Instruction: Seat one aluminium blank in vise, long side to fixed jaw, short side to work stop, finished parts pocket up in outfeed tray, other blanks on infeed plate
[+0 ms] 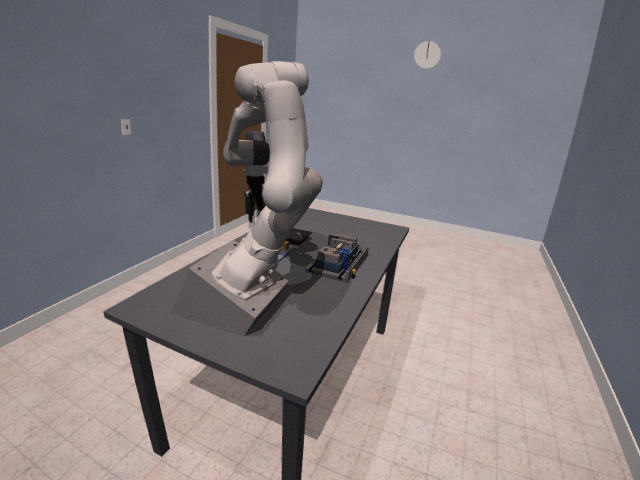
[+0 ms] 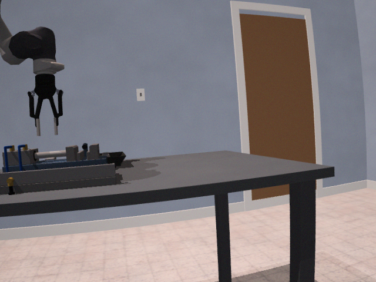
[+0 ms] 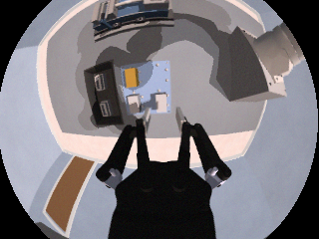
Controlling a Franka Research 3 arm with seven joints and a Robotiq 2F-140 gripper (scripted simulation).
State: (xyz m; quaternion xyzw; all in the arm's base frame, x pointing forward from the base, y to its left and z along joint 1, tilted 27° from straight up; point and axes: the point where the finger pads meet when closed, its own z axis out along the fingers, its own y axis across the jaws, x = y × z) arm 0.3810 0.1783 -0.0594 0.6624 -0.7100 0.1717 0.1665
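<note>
Now: the blue infeed plate 160 mm below my hand, 50 mm ahead of it and 40 mm to the right of it. The rest, counted from my hand: work stop: 330 mm to the right, 150 mm ahead, 70 mm below; then vise: 370 mm to the right, 120 mm below, 70 mm ahead; then brass blank: 140 mm below, 90 mm to the right, 90 mm ahead.
</note>
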